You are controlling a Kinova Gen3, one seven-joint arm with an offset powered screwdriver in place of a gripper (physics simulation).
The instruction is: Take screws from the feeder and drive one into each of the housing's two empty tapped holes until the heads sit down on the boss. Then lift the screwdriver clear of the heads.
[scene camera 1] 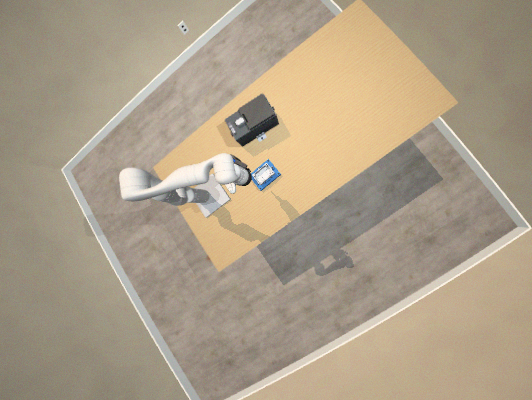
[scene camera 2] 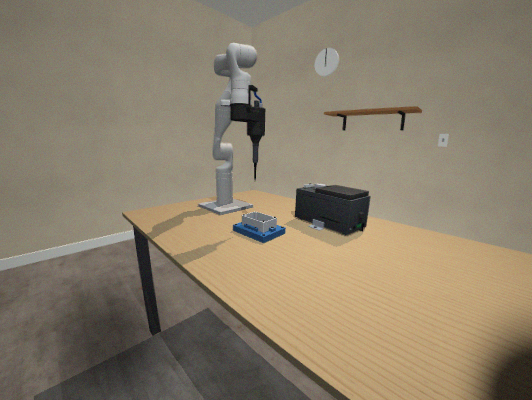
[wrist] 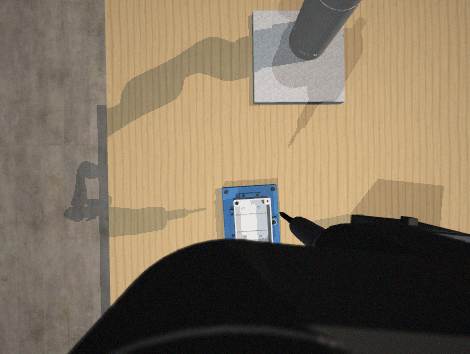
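The light grey, open-topped housing (scene camera 1: 263, 174) (scene camera 2: 251, 223) (wrist: 252, 201) sits on a blue fixture (scene camera 1: 260, 187) (scene camera 2: 260, 237) (wrist: 228, 212). Dark spots show at its visible rim corners; whether they are holes or screw heads is too small to tell. Its near end is hidden by the tool body in the wrist view. The black screwdriver (scene camera 2: 255, 178) (wrist: 282, 214) points down, its tip in the air well above the table and housing. In the wrist view the tip appears just right of the fixture. Whether a screw is on the tip cannot be told. The dark feeder (scene camera 1: 259, 111) (scene camera 2: 330, 209) stands apart.
The arm's base plate (scene camera 1: 215, 206) (scene camera 2: 241, 206) (wrist: 267, 92) lies on the wooden table (scene camera 1: 350, 75) (scene camera 2: 400, 280) (wrist: 165, 160). A small light bracket (scene camera 1: 261, 137) (scene camera 2: 317, 225) is at the feeder's side. A wall shelf (scene camera 2: 372, 111) hangs behind. Arm shadows cross the table.
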